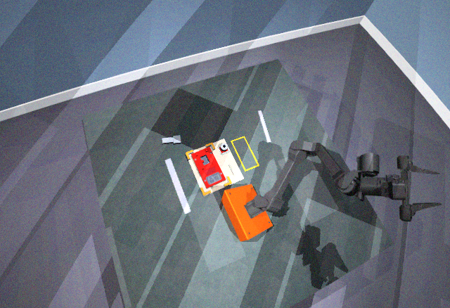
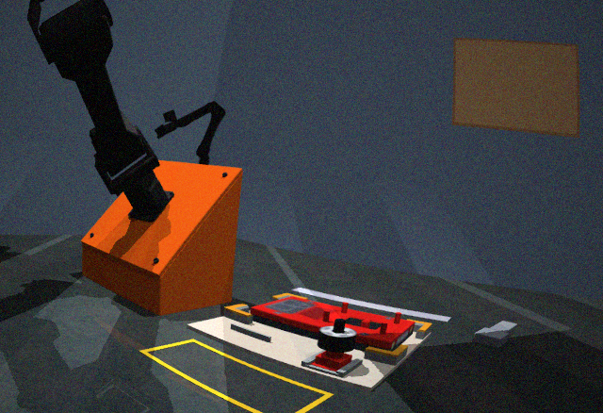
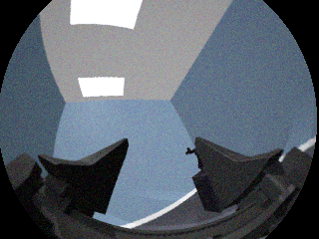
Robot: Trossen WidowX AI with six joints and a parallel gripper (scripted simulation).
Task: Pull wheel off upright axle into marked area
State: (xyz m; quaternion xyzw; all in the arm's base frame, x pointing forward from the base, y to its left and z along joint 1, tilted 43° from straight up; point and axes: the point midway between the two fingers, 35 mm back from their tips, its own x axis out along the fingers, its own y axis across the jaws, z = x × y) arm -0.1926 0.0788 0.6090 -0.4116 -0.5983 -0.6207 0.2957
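Now: the wheel 580 mm ahead of my gripper tip, 320 mm to the left of it and 610 mm below it. The rest, counted from my gripper tip: axle: 580 mm ahead, 320 mm to the left, 610 mm below.
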